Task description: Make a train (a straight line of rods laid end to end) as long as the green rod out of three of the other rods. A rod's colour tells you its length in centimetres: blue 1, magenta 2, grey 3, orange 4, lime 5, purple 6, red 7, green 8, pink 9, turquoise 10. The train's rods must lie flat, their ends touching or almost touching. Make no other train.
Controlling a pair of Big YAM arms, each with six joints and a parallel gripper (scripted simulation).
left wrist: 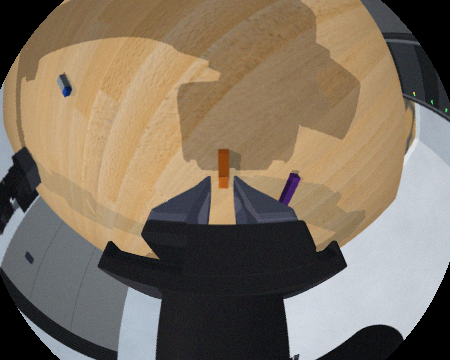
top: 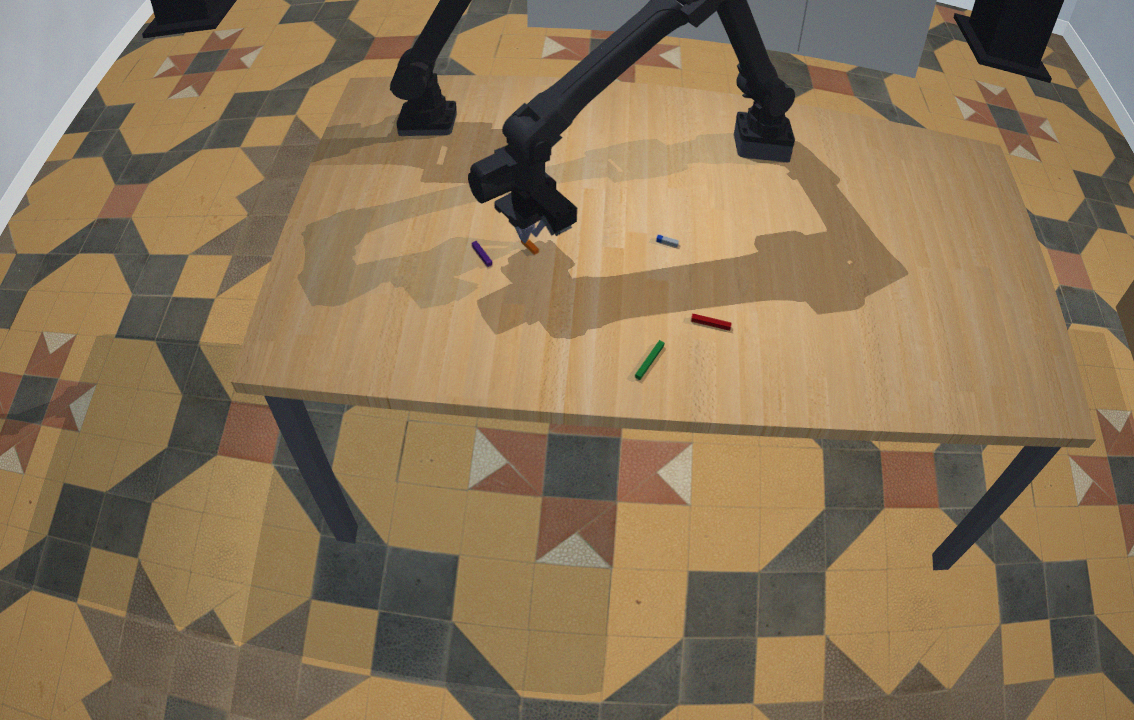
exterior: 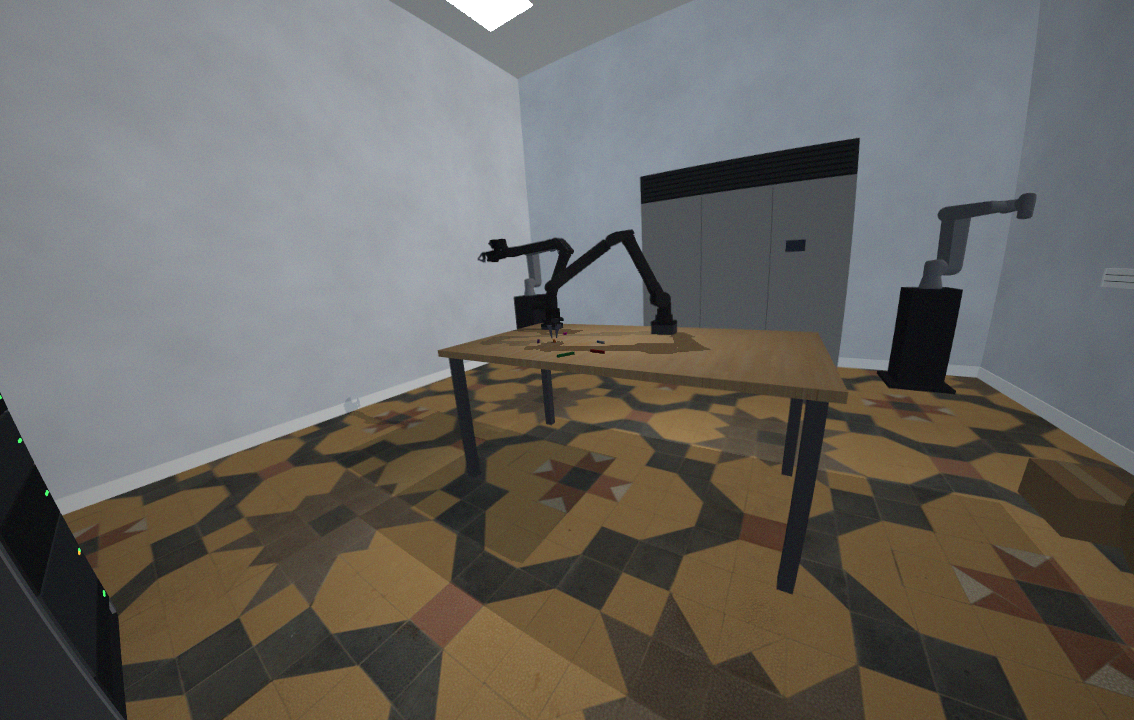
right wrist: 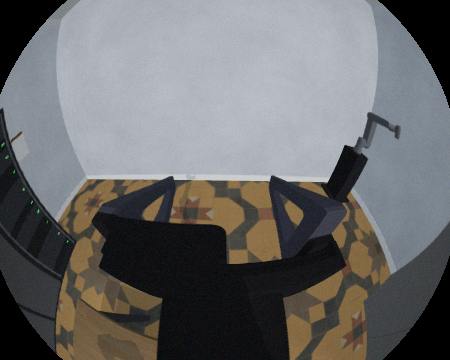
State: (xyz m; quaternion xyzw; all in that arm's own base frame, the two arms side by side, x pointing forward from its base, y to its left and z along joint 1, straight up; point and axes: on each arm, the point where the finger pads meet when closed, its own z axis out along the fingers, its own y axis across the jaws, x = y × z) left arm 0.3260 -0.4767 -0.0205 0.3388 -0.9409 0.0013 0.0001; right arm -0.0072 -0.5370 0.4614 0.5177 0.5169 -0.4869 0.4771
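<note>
Right now the grey rod is 250 mm to the left of my left hand, 30 mm behind it and 20 mm below it. Round my left hand: magenta rod: 190 mm behind, 60 mm to the right, 20 mm below; purple rod: 80 mm to the right, 30 mm ahead, 20 mm below; blue rod: 230 mm to the left, 40 mm behind, 20 mm below.
</note>
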